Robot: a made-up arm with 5 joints.
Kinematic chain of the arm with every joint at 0, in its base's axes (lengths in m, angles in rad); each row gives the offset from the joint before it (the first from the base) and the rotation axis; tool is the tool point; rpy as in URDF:
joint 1: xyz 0.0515 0 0.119 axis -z
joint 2: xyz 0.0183 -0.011 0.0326 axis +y
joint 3: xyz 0.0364 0 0.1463 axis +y
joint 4: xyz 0.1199 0 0.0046 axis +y
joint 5: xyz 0.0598 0.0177 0 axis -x
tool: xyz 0 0 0 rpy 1.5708 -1.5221 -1.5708
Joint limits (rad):
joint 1: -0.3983..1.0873
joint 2: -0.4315..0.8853
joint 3: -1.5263..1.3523
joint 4: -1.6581..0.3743
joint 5: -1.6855..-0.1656
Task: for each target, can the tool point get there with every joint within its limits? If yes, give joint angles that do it. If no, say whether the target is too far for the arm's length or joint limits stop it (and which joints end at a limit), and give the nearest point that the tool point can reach.
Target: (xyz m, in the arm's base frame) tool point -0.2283 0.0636 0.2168
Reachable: no: joint limits stop it (at a limit: joint 2, joint 3, joint 4) | nearest point -0.0584 0.0250 0.3817 | short by 0.240 m
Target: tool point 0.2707 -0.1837 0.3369
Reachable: yes | joints 0.7210 0.6766 -1.0442 -0.5273 -0.5668
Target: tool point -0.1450 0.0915 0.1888
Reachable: no: joint limits stop it (at a limit: joint 2, joint 3, joint 4) | nearest point -0.0507 0.0476 0.3817 | short by 0.219 m
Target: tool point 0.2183 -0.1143 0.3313
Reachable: yes | joints 0.6340 0.0586 0.1503 -1.4276 -1.4586
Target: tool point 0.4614 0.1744 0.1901
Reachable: no: too far | nearest point 0.3586 0.1307 0.2001 | short by 0.112 m
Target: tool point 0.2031 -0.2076 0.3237
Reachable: yes | joints 0.9659 0.2261 -0.2357 -0.5541 -1.0144
